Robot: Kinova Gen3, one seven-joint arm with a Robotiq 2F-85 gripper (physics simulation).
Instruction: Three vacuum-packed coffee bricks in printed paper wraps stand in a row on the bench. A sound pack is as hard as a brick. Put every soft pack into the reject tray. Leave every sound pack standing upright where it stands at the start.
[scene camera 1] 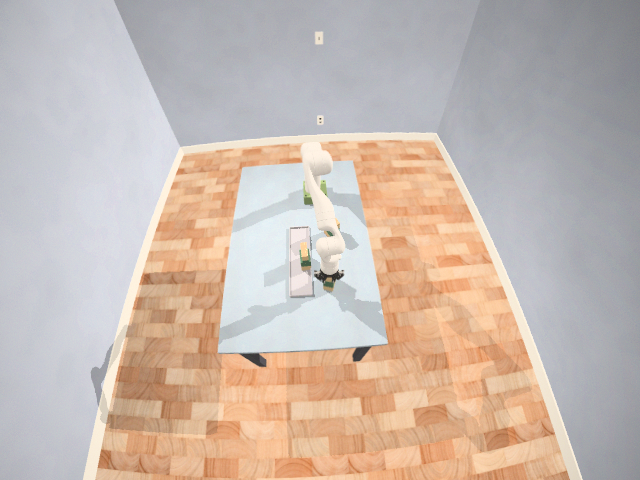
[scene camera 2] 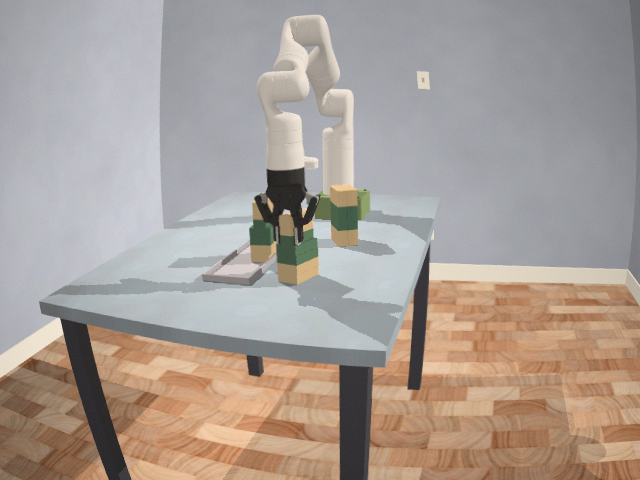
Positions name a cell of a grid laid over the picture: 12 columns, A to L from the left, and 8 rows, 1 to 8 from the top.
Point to a coffee brick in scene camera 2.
G4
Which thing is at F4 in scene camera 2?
The gripper.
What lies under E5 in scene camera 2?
A coffee brick.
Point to a coffee brick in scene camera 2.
F5
